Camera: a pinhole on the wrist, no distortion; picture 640 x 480 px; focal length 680.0 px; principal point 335.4 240.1 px. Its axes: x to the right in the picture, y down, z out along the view. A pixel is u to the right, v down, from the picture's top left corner.
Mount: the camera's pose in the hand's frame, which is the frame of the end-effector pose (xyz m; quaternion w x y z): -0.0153 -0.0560 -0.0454 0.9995 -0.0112 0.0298 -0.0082
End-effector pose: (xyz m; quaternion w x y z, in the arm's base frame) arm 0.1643 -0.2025 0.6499 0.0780 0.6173 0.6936 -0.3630
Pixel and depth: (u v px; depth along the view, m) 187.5 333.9 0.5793
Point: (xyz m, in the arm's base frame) 0.0404 -0.6106 0.3027
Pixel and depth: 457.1 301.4 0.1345
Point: 0.0931 -0.2401 0.5942
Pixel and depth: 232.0 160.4 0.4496
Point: -0.0508 -0.4911 0.4258
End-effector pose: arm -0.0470 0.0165 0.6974 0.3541 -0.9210 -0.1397 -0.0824
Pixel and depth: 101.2 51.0 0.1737
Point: -0.1333 0.1637 0.6460
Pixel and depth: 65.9 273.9 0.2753
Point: -0.1473 0.1786 0.5189
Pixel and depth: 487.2 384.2 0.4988
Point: 0.1156 0.2996 0.3662
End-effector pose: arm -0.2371 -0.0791 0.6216 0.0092 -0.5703 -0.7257 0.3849
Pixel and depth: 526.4 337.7 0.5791
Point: -0.5063 -0.2099 0.1561
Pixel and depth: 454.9 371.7 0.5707
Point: -0.4590 -0.2576 0.1704
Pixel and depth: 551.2 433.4 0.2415
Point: -0.3360 -0.1180 0.4462
